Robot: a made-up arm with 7 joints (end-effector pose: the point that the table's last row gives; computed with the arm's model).
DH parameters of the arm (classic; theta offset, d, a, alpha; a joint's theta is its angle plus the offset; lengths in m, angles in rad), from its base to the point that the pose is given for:
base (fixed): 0 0.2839 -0.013 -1.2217
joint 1: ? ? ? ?
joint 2: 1.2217 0 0.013 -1.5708
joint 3: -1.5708 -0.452 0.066 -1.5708
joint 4: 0 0.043 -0.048 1.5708
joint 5: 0 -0.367 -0.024 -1.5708
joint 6: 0 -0.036 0.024 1.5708
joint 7: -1.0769 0 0.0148 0
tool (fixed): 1.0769 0.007 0 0
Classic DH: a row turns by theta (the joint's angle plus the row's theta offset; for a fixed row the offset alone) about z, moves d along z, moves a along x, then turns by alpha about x.
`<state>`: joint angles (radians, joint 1 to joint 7).
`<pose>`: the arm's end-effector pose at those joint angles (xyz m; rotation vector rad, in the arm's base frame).
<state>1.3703 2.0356 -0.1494 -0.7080 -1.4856 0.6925 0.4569</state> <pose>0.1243 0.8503 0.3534 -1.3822 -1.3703 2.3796</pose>
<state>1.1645 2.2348 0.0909 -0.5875 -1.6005 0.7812 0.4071</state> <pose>0.3518 0.7616 0.4981 -1.7670 -1.1798 1.7699</pose>
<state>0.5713 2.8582 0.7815 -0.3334 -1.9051 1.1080 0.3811</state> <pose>0.4274 0.1864 1.0099 -2.1317 -0.5781 -0.0414</pose>
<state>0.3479 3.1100 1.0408 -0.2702 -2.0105 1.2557 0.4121</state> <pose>0.2587 -0.0547 1.1031 -1.9618 -0.2816 -0.6290</pose>
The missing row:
joint 1: 1.5708 0.0251 0.0101 1.5708
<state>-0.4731 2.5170 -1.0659 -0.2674 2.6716 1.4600 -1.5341</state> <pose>-0.0632 0.5672 0.9190 0.8264 -0.4812 -0.0660</pose>
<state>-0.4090 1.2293 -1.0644 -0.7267 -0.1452 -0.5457 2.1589</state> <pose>0.3716 0.6241 -0.0531 -0.2827 -0.7456 0.4495</pose>
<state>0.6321 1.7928 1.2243 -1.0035 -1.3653 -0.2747 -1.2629</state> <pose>0.1686 0.6899 0.6841 -1.7648 -1.6387 1.5791</pose>
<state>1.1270 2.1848 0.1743 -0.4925 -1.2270 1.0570 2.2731</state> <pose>0.3235 0.7669 0.5227 2.1504 -1.1554 -0.9105</pose>
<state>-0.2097 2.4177 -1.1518 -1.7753 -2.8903 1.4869 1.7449</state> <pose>0.2696 0.5680 0.3890 -0.5855 1.2532 2.5156</pose>
